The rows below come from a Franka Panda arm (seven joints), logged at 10 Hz.
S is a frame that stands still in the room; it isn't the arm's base.
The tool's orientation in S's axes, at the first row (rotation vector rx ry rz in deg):
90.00 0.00 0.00
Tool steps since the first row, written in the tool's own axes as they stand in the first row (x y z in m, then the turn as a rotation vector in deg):
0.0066 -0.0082 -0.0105 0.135 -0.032 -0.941
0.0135 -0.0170 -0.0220 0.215 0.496 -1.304
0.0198 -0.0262 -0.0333 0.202 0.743 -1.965
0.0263 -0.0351 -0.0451 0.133 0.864 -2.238
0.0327 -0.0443 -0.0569 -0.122 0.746 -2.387
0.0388 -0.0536 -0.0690 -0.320 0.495 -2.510
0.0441 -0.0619 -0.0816 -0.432 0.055 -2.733
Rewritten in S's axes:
0.0066 0.0105 -0.0082 0.135 0.941 -0.032
0.0135 0.0220 -0.0170 0.215 1.304 0.496
0.0198 0.0333 -0.0262 0.202 1.965 0.743
0.0263 0.0451 -0.0351 0.133 2.238 0.864
0.0327 0.0569 -0.0443 -0.122 2.387 0.746
0.0388 0.0690 -0.0536 -0.320 2.510 0.495
0.0441 0.0816 -0.0619 -0.432 2.733 0.055

